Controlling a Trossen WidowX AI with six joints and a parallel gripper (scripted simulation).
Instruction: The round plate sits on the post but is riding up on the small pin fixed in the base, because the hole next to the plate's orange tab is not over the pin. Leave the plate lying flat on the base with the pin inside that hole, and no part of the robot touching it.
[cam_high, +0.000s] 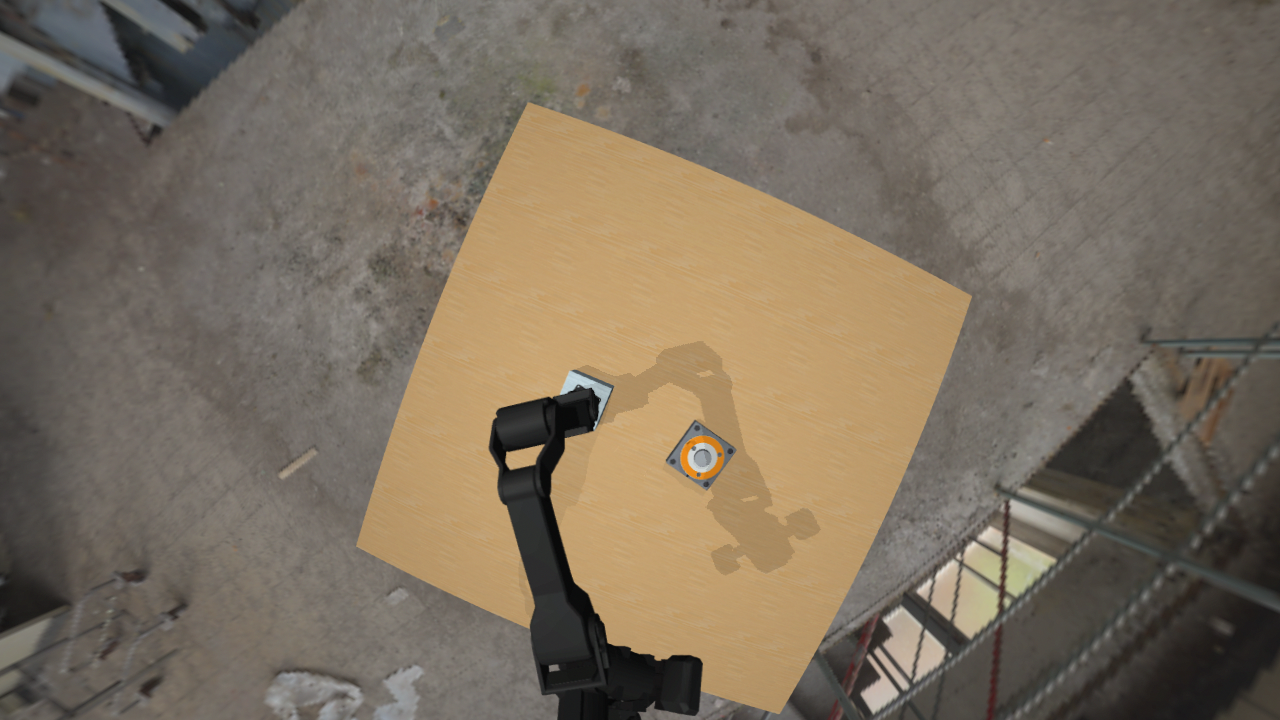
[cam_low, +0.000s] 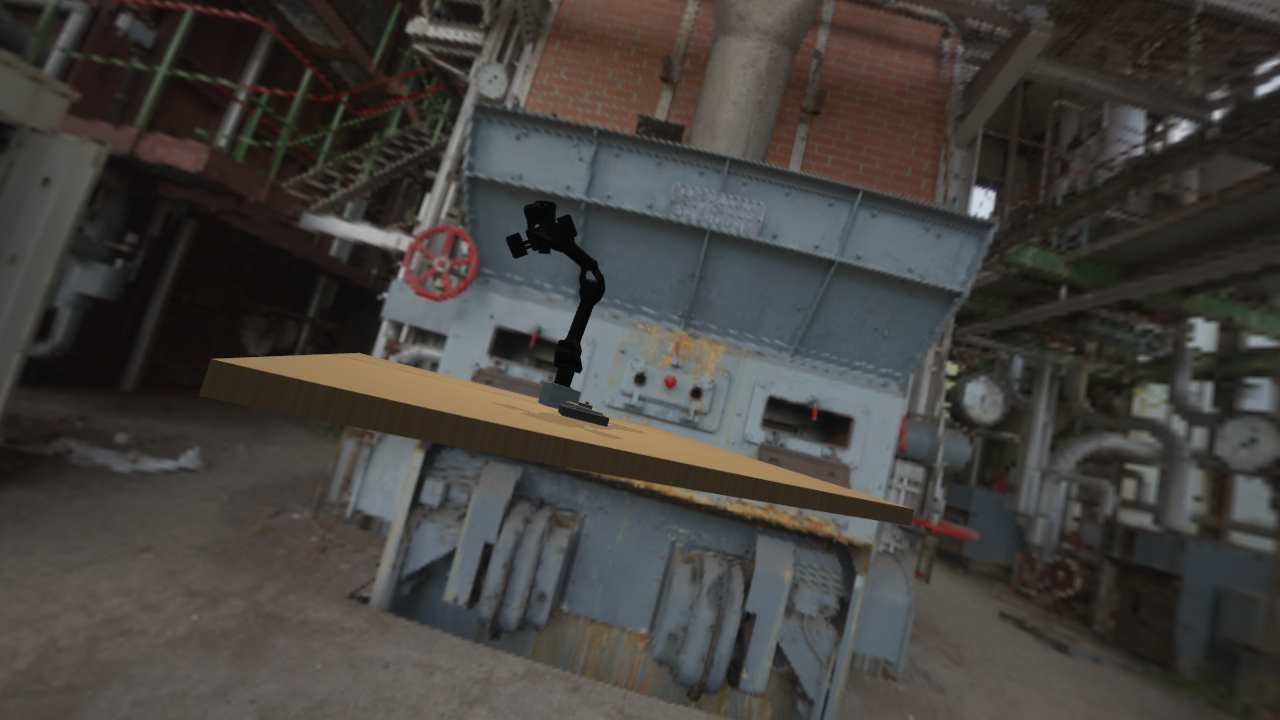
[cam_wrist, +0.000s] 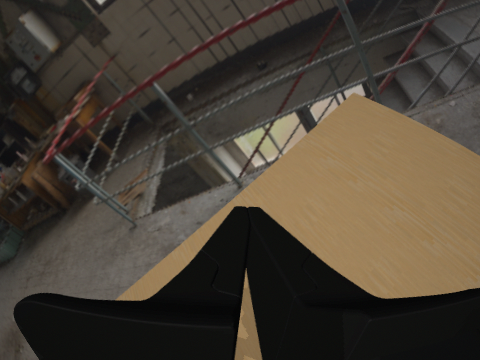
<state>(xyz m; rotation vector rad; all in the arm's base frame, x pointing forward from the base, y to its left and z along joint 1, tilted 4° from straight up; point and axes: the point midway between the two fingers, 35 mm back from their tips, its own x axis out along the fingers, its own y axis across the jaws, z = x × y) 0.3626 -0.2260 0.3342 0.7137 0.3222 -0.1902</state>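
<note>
Right now my gripper tip is 70 mm past the square grey base, 250 mm to the right of it and 400 mm above it.
</note>
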